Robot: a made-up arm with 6 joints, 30 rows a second.
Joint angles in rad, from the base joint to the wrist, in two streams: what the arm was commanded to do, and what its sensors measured. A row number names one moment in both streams.
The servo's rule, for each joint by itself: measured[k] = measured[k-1] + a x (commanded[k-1-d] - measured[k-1]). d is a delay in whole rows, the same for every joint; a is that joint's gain. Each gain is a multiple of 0.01, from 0.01 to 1. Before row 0 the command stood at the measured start. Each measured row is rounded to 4 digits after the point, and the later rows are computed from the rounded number. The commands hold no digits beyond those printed.
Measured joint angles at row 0:
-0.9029, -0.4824, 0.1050, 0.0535, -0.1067, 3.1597
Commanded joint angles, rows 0 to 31:
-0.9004, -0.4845, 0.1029, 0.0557, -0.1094, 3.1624
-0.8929, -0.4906, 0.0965, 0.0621, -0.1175, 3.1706
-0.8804, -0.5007, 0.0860, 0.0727, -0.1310, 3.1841
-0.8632, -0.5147, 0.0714, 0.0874, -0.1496, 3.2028
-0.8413, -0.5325, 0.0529, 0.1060, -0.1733, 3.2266
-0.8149, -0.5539, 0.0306, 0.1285, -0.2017, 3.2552
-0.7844, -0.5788, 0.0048, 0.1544, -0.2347, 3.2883
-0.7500, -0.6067, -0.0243, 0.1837, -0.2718, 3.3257
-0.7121, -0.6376, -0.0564, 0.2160, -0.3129, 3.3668
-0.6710, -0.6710, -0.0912, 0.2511, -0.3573, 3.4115
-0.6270, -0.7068, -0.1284, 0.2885, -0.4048, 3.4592
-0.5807, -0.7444, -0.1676, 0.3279, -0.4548, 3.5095
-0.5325, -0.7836, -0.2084, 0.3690, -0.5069, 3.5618
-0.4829, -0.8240, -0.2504, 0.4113, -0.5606, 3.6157
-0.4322, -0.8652, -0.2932, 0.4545, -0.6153, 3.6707
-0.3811, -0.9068, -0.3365, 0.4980, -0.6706, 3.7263
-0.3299, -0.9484, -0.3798, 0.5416, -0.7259, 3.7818
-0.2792, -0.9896, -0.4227, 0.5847, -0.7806, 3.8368
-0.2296, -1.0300, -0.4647, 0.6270, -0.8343, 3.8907
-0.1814, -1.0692, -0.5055, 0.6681, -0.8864, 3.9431
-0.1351, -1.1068, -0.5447, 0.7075, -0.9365, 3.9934
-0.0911, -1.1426, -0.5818, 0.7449, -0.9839, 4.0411
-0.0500, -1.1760, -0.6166, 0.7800, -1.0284, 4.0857
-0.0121, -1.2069, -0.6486, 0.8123, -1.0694, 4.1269
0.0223, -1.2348, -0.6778, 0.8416, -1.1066, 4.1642
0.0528, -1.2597, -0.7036, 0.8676, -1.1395, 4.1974
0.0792, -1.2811, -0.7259, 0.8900, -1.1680, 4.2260
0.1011, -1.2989, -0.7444, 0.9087, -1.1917, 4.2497
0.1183, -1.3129, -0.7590, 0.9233, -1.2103, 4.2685
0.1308, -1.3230, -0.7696, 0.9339, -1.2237, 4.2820
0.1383, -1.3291, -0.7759, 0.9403, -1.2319, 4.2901
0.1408, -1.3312, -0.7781, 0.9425, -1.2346, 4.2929
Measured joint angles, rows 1 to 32:
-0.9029, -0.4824, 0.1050, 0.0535, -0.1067, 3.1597
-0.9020, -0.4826, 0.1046, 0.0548, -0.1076, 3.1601
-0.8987, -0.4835, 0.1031, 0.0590, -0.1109, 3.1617
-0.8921, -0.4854, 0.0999, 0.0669, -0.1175, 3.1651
-0.8817, -0.4886, 0.0945, 0.0788, -0.1281, 3.1708
-0.8672, -0.4934, 0.0866, 0.0946, -0.1430, 3.1792
-0.8484, -0.5001, 0.0760, 0.1143, -0.1624, 3.1906
-0.8254, -0.5088, 0.0625, 0.1376, -0.1863, 3.2053
-0.7983, -0.5196, 0.0460, 0.1643, -0.2145, 3.2234
-0.7673, -0.5326, 0.0265, 0.1943, -0.2470, 3.2449
-0.7326, -0.5478, 0.0041, 0.2272, -0.2834, 3.2699
-0.6946, -0.5653, -0.0211, 0.2628, -0.3235, 3.2983
-0.6536, -0.5850, -0.0489, 0.3006, -0.3668, 3.3300
-0.6100, -0.6068, -0.0792, 0.3403, -0.4130, 3.3648
-0.5642, -0.6307, -0.1117, 0.3815, -0.4617, 3.4024
-0.5167, -0.6565, -0.1462, 0.4238, -0.5124, 3.4426
-0.4679, -0.6840, -0.1824, 0.4668, -0.5646, 3.4852
-0.4182, -0.7131, -0.2199, 0.5102, -0.6178, 3.5297
-0.3682, -0.7435, -0.2584, 0.5534, -0.6715, 3.5758
-0.3183, -0.7750, -0.2976, 0.5961, -0.7252, 3.6230
-0.2690, -0.8074, -0.3371, 0.6379, -0.7784, 3.6710
-0.2208, -0.8403, -0.3765, 0.6783, -0.8306, 3.7194
-0.1741, -0.8736, -0.4155, 0.7169, -0.8812, 3.7677
-0.1294, -0.9069, -0.4537, 0.7535, -0.9298, 3.8154
-0.0872, -0.9399, -0.4907, 0.7876, -0.9759, 3.8621
-0.0478, -0.9723, -0.5262, 0.8189, -1.0190, 3.9074
-0.0116, -1.0039, -0.5599, 0.8471, -1.0588, 3.9509
0.0211, -1.0344, -0.5914, 0.8720, -1.0948, 3.9922
0.0499, -1.0635, -0.6205, 0.8933, -1.1268, 4.0308
0.0745, -1.0909, -0.6468, 0.9107, -1.1544, 4.0665
0.0948, -1.1164, -0.6701, 0.9242, -1.1773, 4.0988
0.1105, -1.1398, -0.6902, 0.9335, -1.1953, 4.1275
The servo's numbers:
d 1
a 0.36 0.11 0.19 0.58 0.33 0.15

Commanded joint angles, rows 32 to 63:
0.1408, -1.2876, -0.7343, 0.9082, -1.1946, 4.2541
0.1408, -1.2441, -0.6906, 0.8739, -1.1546, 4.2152
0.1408, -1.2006, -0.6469, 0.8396, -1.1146, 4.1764
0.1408, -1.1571, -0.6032, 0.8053, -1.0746, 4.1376
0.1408, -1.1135, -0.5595, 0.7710, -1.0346, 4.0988
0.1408, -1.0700, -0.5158, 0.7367, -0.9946, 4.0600
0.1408, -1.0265, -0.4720, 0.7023, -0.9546, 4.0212
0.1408, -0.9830, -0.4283, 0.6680, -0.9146, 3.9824
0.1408, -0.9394, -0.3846, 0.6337, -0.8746, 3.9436
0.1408, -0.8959, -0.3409, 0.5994, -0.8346, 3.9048
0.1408, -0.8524, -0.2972, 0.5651, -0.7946, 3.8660
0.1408, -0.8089, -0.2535, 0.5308, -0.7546, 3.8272
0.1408, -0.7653, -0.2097, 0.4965, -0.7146, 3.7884
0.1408, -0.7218, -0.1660, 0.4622, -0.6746, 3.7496
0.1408, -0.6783, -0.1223, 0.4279, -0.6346, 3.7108
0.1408, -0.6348, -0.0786, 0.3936, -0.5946, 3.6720
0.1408, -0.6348, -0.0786, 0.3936, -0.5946, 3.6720
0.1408, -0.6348, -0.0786, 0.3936, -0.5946, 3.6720
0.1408, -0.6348, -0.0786, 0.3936, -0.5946, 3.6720
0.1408, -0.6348, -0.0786, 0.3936, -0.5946, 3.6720
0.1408, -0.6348, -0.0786, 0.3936, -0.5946, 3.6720
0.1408, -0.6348, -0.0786, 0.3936, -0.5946, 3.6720
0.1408, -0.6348, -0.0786, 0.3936, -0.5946, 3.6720
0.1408, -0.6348, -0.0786, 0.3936, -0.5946, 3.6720
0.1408, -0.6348, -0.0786, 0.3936, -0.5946, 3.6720
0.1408, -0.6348, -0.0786, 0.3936, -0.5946, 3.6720
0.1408, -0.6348, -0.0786, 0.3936, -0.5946, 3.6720
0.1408, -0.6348, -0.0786, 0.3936, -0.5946, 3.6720
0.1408, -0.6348, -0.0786, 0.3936, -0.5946, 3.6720
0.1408, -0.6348, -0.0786, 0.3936, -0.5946, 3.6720
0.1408, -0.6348, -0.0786, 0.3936, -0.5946, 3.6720
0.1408, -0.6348, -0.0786, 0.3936, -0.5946, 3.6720
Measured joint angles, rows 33 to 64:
0.1214, -1.1609, -0.7069, 0.9387, -1.2083, 4.1523
0.1284, -1.1748, -0.7121, 0.9210, -1.2038, 4.1676
0.1329, -1.1824, -0.7080, 0.8937, -1.1876, 4.1747
0.1357, -1.1844, -0.6964, 0.8623, -1.1635, 4.1750
0.1375, -1.1814, -0.6787, 0.8292, -1.1342, 4.1694
0.1387, -1.1739, -0.6561, 0.7954, -1.1013, 4.1588
0.1395, -1.1625, -0.6294, 0.7614, -1.0661, 4.1440
0.1400, -1.1475, -0.5995, 0.7271, -1.0293, 4.1256
0.1403, -1.1294, -0.5670, 0.6928, -0.9914, 4.1041
0.1405, -1.1085, -0.5323, 0.6585, -0.9529, 4.0800
0.1406, -1.0851, -0.4959, 0.6242, -0.9139, 4.0537
0.1407, -1.0595, -0.4581, 0.5899, -0.8745, 4.0255
0.1407, -1.0319, -0.4192, 0.5556, -0.8349, 3.9958
0.1407, -1.0026, -0.3794, 0.5213, -0.7952, 3.9647
0.1407, -0.9717, -0.3389, 0.4870, -0.7554, 3.9324
0.1407, -0.9394, -0.2977, 0.4527, -0.7155, 3.8992
0.1407, -0.9059, -0.2561, 0.4184, -0.6756, 3.8651
0.1407, -0.8761, -0.2224, 0.4040, -0.6489, 3.8361
0.1407, -0.8496, -0.1951, 0.3980, -0.6310, 3.8115
0.1407, -0.8260, -0.1730, 0.3954, -0.6190, 3.7906
0.1407, -0.8050, -0.1551, 0.3944, -0.6109, 3.7728
0.1407, -0.7863, -0.1406, 0.3939, -0.6055, 3.7577
0.1407, -0.7696, -0.1288, 0.3937, -0.6019, 3.7448
0.1407, -0.7548, -0.1193, 0.3936, -0.5995, 3.7339
0.1407, -0.7416, -0.1116, 0.3936, -0.5979, 3.7246
0.1407, -0.7299, -0.1053, 0.3936, -0.5968, 3.7167
0.1407, -0.7194, -0.1002, 0.3936, -0.5961, 3.7100
0.1407, -0.7101, -0.0961, 0.3936, -0.5956, 3.7043
0.1407, -0.7018, -0.0928, 0.3936, -0.5953, 3.6995
0.1407, -0.6944, -0.0901, 0.3936, -0.5951, 3.6954
0.1407, -0.6878, -0.0879, 0.3936, -0.5949, 3.6919
0.1407, -0.6820, -0.0861, 0.3936, -0.5948, 3.6889

